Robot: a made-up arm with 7 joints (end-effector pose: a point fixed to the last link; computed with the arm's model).
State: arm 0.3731 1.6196 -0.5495 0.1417 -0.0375 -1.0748 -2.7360
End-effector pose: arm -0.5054 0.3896 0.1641 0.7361 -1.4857 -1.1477
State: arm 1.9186 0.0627 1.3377 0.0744 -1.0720 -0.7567 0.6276
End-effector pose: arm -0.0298 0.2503 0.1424 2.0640 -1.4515 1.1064
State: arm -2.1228 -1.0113 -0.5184 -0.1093 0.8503 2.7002 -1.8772
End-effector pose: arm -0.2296 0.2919 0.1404 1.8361 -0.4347 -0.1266
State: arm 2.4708 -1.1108 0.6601 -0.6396 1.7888 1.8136 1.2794
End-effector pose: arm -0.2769 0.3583 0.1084 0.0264 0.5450 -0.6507
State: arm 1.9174 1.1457 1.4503 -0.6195 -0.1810 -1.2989 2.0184
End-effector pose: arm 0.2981 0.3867 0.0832 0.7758 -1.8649 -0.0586
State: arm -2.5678 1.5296 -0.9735 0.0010 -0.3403 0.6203 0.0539
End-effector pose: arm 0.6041 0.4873 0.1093 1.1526 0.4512 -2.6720
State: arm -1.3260 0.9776 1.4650 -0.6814 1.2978 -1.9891 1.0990
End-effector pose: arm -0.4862 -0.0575 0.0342 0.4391 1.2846 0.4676
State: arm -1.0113 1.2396 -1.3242 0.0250 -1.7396 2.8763 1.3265
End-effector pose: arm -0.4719 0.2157 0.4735 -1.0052 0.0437 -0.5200
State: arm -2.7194 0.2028 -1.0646 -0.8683 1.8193 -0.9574 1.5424
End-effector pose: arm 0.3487 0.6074 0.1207 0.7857 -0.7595 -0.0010
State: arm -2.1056 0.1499 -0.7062 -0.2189 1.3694 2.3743 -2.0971
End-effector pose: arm 0.1894 0.4852 0.0319 1.5292 -1.7608 -0.1887
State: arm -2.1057 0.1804 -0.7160 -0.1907 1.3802 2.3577 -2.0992
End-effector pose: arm 0.1989 0.4783 0.0267 1.4920 -1.7793 -0.2010
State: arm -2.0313 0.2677 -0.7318 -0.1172 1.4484 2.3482 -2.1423
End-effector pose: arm 0.2319 0.4440 0.0294 1.3769 -1.9231 -0.1052
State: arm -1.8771 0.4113 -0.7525 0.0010 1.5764 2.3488 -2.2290
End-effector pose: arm 0.2748 0.3725 0.0564 1.1483 -2.1686 0.0958
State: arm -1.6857 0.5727 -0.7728 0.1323 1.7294 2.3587 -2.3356
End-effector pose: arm 0.2921 0.2809 0.1091 0.8264 -2.4054 0.3134
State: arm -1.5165 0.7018 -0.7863 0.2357 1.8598 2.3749 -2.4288
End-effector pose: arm 0.2753 0.2053 0.1597 0.5178 -2.5540 0.4607
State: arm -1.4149 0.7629 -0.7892 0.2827 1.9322 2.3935 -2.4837
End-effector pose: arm 0.2540 0.1681 0.1884 0.3391 -2.6192 0.5346
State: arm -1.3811 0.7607 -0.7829 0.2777 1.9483 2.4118 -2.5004
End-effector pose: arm 0.2473 0.1637 0.1994 0.3010 -2.6407 0.5757
